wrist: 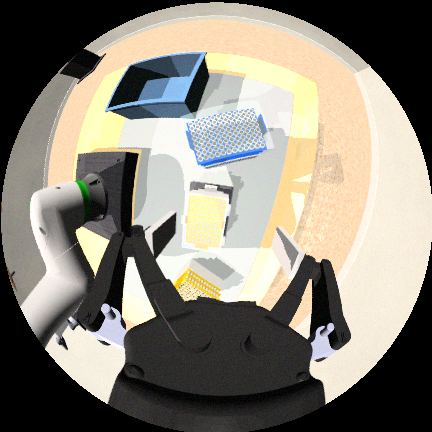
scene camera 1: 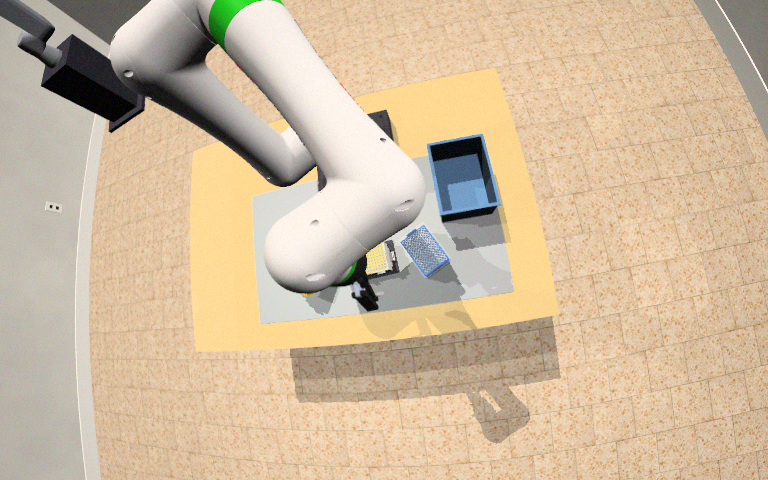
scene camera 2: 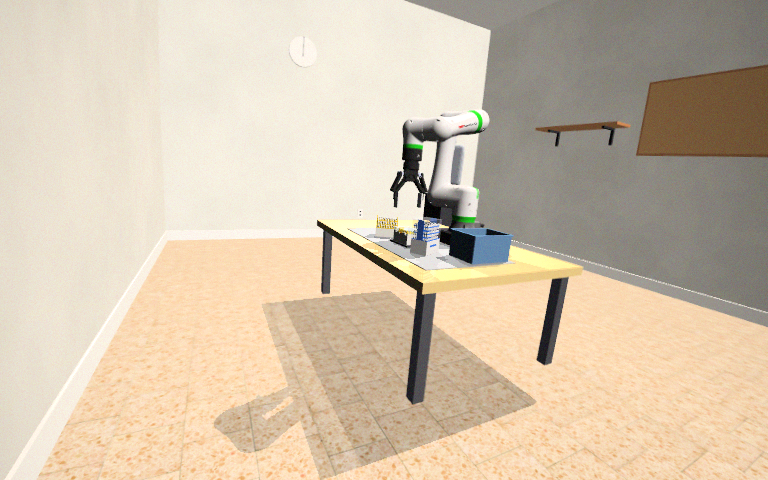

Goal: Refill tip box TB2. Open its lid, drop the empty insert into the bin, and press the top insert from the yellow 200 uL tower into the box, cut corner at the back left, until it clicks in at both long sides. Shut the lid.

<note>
My gripper is open and holds nothing. I also see a lid, a blue bin and a grey mat.
My gripper is seen too in the wrist view.
</note>
